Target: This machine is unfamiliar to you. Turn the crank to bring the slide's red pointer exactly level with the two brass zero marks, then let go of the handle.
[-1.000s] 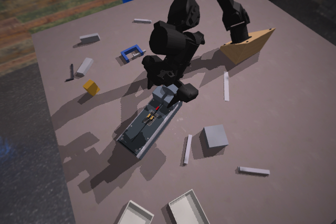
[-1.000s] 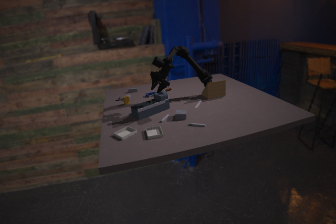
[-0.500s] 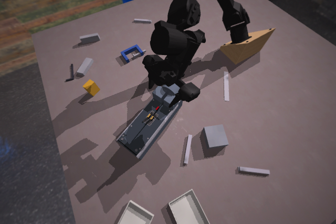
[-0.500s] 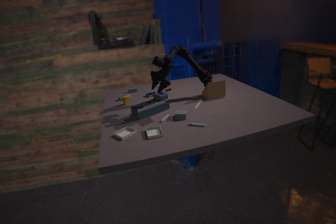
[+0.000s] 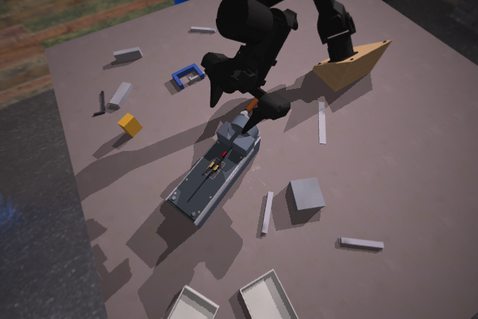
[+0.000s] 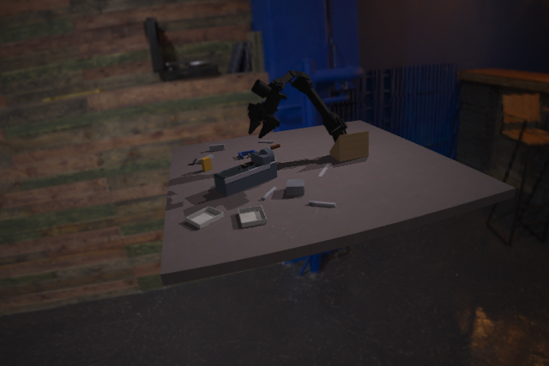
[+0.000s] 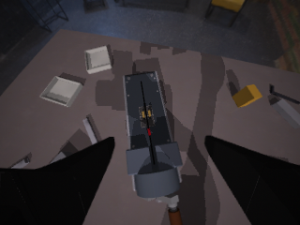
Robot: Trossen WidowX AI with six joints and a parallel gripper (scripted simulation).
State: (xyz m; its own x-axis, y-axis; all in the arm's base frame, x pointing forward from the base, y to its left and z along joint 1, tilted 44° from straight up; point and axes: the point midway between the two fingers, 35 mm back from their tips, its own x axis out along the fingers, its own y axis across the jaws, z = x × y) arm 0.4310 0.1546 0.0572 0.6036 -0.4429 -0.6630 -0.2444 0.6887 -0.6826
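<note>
My gripper tip is now 10 cm past the brown crank handle, 8 cm above it and 5 cm to the left of it. Round my gripper tip: grey block 20 cm to the left, 18 cm below, 10 cm behind; yellow block 23 cm to the right, 20 cm ahead, 16 cm below; red pointer 11 cm below, 3 cm ahead, 2 cm to the left.
</note>
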